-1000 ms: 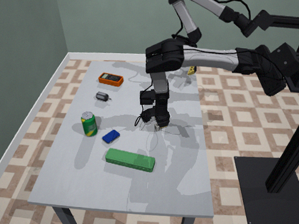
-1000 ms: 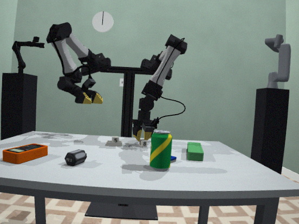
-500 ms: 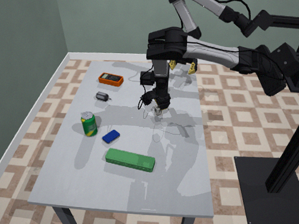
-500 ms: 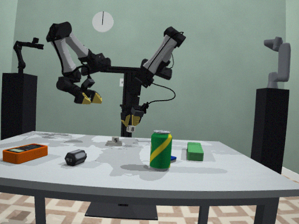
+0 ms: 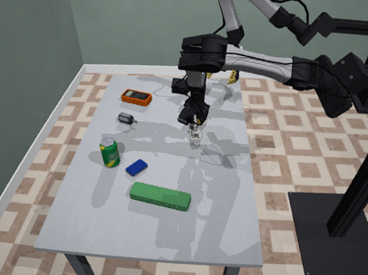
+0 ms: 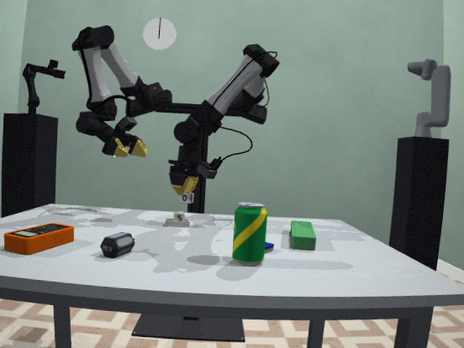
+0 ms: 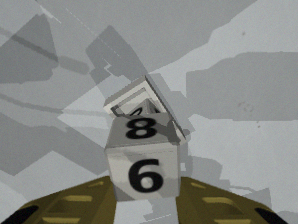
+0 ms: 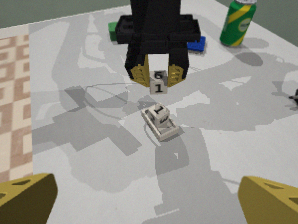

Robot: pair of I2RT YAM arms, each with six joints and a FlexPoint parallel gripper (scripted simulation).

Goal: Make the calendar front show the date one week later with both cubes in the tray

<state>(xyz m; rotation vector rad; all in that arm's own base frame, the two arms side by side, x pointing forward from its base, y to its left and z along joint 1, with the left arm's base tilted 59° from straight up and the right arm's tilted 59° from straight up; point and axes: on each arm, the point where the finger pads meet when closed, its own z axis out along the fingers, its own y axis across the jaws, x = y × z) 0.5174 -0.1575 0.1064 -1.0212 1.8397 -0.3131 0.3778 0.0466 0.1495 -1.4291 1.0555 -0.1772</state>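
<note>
Now: left hand 90 mm above the pale calendar tray and 20 mm to the left of it. Also, from my left hand: orange multimeter: 340 mm ahead, 250 mm to the right, 80 mm below; then blue block: 210 mm to the left, 210 mm ahead, 90 mm below; then dark grey object: 330 mm ahead, 80 mm below, 70 mm to the right.
</note>
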